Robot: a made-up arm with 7 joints.
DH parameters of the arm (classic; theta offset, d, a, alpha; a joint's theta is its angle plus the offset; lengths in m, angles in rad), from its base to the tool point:
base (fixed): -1.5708 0.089 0 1.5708
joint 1: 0 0.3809 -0.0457 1.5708
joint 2: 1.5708 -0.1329 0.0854 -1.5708
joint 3: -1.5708 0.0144 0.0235 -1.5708
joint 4: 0 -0.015 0.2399 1.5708
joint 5: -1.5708 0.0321 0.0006 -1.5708
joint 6: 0 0.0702 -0.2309 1.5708
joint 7: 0 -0.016 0.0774 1.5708
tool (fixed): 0 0.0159 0 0
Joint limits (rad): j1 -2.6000..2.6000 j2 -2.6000..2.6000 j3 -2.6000..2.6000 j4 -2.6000..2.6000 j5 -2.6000..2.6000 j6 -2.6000..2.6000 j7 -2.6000..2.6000
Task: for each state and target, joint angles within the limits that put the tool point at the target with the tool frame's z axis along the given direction. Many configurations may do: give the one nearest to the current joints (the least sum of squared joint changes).
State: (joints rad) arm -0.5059 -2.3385 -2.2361 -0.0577 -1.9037 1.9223 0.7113
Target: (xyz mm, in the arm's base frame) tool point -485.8 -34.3 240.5 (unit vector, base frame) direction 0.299 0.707 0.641
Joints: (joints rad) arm -0.5958 -2.2855 -1.8003 0.6574 -2.5045 2.6000 0.7261
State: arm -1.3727 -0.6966 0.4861 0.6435 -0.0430 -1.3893 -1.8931
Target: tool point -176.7 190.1 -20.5 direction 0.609 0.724 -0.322
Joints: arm -1.9024 -1.0148 0.3741 0.2040 0.1735 -1.8769 -2.3674
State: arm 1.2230 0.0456 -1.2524 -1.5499 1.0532 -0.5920 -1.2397
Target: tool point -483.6 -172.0 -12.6 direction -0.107 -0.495 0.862
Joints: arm 2.1373 -0.1567 -0.9168 -1.4164 0.4131 -0.4752 -1.5527
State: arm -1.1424 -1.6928 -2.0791 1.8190 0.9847 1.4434 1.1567
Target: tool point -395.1 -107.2 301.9 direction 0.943 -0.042 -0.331
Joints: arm -1.5493 -1.9761 -1.9803 1.3625 1.6236 0.9119 1.2321
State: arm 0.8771 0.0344 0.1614 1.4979 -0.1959 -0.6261 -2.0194
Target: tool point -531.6 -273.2 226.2 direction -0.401 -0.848 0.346
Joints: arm 0.6504 -0.2585 -0.3337 0.8498 -0.2618 -0.5472 -1.9725
